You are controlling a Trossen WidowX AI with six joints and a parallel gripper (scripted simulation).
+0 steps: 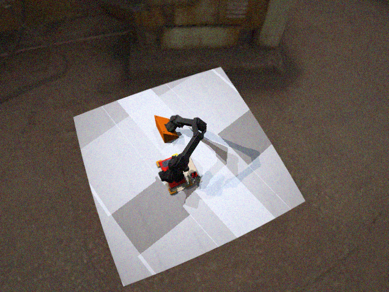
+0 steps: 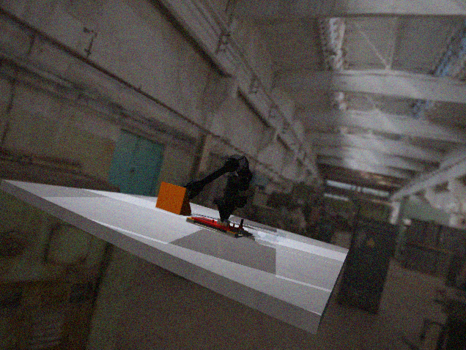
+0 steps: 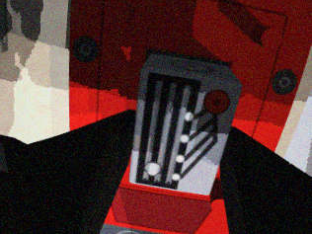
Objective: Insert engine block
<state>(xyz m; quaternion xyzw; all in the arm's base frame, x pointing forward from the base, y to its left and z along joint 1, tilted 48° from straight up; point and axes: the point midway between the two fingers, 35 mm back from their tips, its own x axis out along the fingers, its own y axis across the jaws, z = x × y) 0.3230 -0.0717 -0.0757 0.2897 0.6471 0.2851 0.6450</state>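
The grey engine block is 10 mm below my gripper tip.
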